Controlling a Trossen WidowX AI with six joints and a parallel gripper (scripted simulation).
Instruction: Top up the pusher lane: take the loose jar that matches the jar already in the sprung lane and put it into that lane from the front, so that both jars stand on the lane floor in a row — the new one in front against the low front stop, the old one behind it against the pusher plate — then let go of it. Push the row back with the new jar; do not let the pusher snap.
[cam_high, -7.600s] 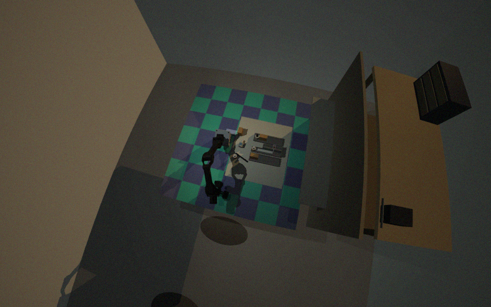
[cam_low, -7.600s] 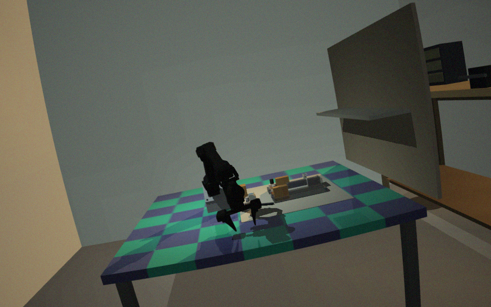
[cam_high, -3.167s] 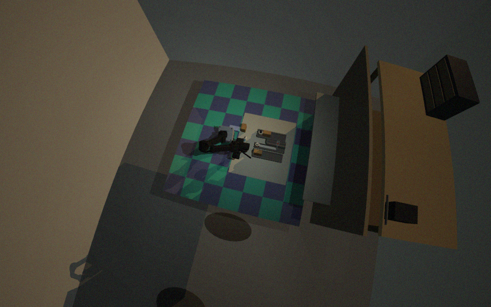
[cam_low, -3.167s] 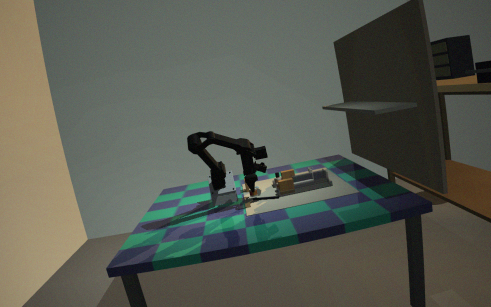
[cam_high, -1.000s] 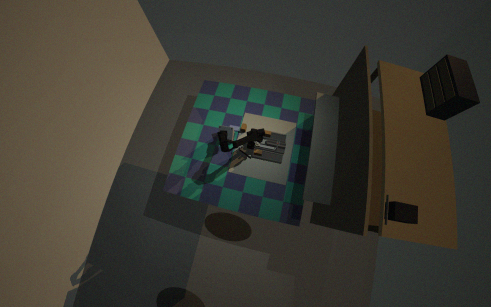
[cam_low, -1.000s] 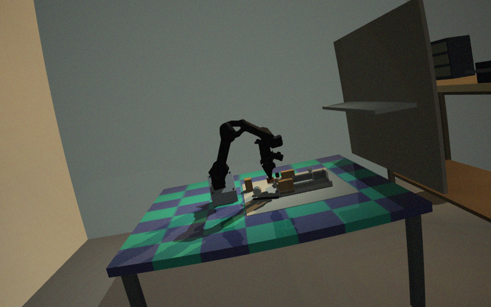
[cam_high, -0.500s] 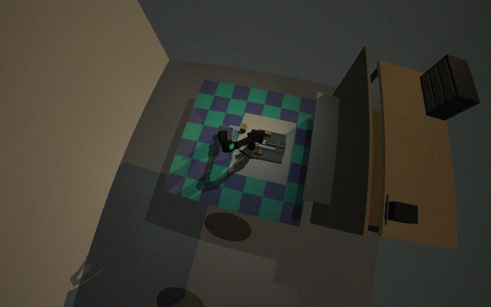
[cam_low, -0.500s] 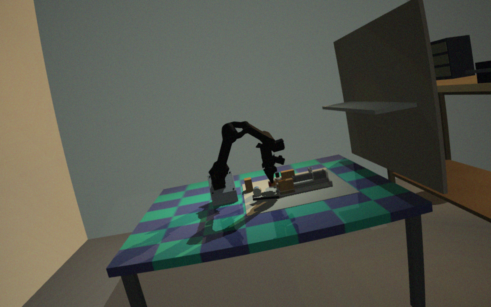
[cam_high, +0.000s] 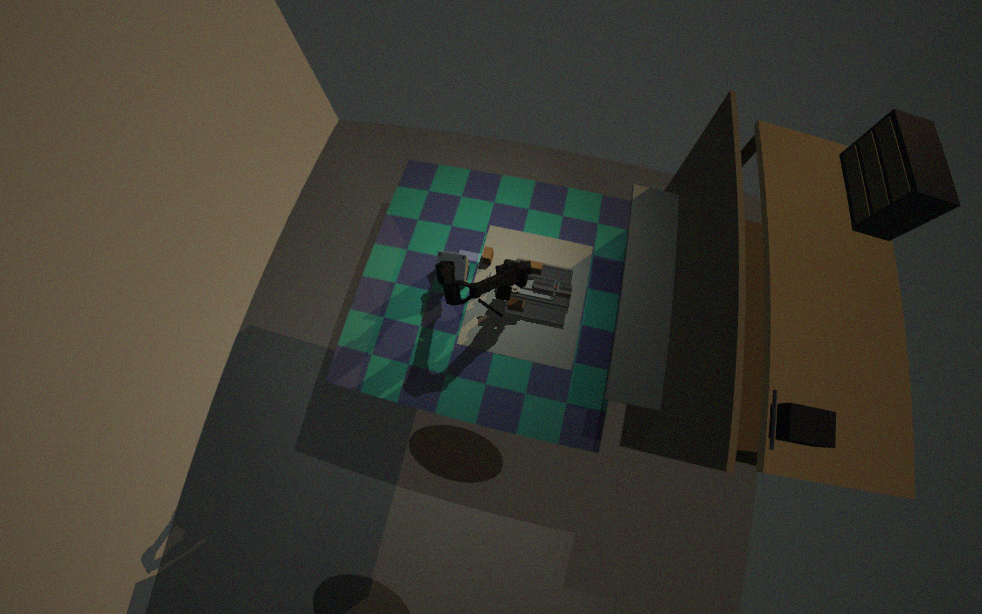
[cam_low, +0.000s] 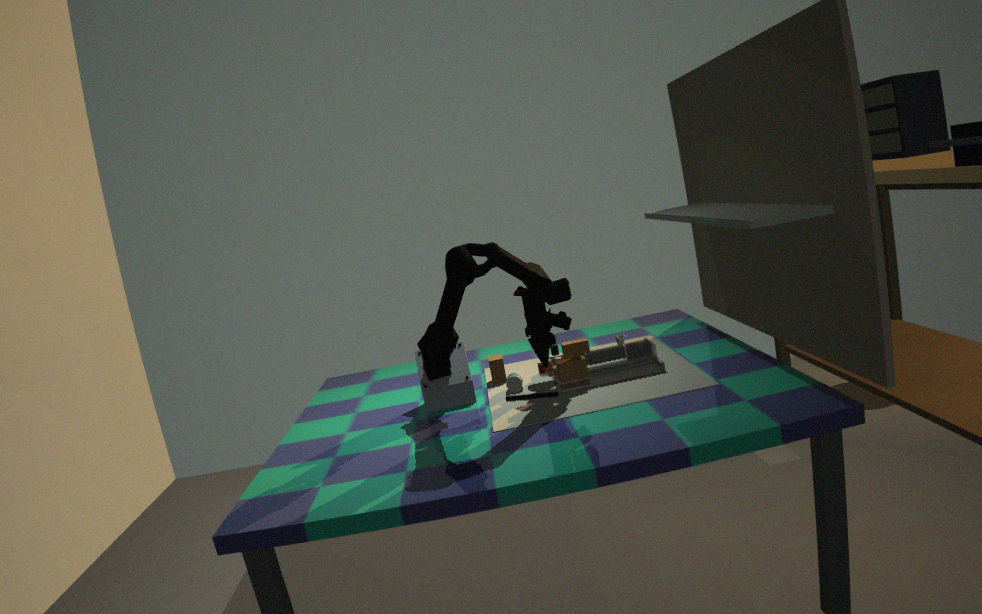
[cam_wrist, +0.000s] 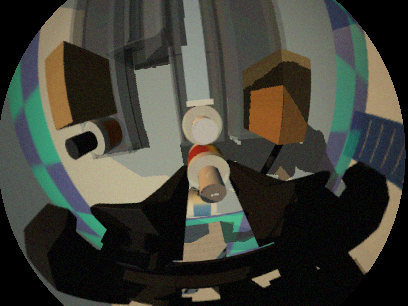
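Now: gripper tip 100 mm to the left of the thin black stick, 70 mm past it and 50 mm above it. The rest, counted from my gripper tip: tan upright piece 160 mm to the left, 110 mm behind, 20 mm below; then lane rack 190 mm ahead, 30 mm below.
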